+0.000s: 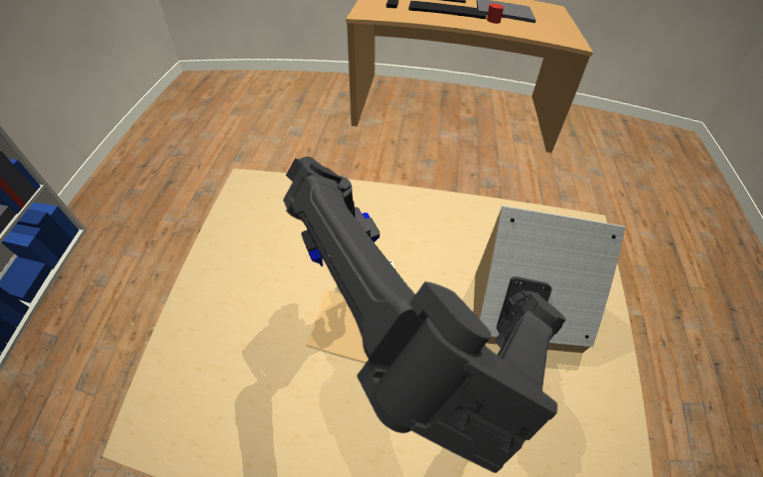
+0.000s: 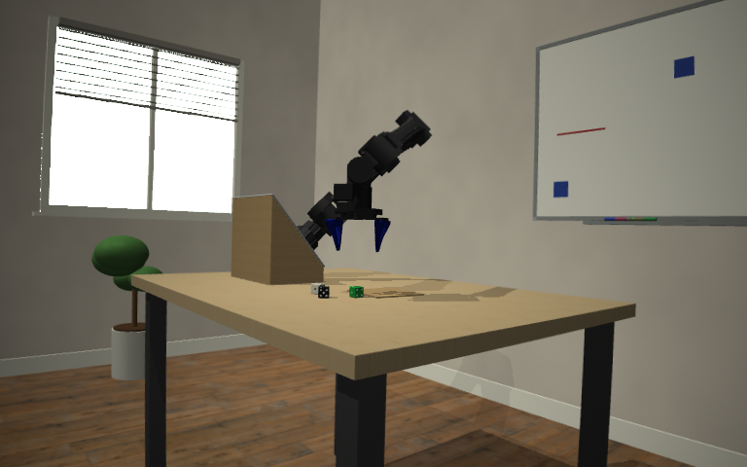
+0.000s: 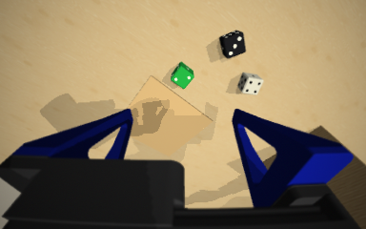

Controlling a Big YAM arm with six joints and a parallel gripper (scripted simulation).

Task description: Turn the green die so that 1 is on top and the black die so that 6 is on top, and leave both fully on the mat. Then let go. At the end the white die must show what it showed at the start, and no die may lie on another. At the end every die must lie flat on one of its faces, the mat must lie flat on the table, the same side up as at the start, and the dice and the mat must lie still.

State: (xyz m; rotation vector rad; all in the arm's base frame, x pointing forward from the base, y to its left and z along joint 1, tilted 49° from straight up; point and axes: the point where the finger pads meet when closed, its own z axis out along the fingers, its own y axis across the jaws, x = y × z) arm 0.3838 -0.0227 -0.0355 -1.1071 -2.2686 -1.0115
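My gripper is now 10 cm above the green die. Also, from my hand: black die: 3 cm behind, 7 cm to the right, 10 cm below; tan mat: 3 cm behind, 11 cm to the left, 11 cm below; white die: 9 cm behind, 5 cm to the right, 10 cm below.
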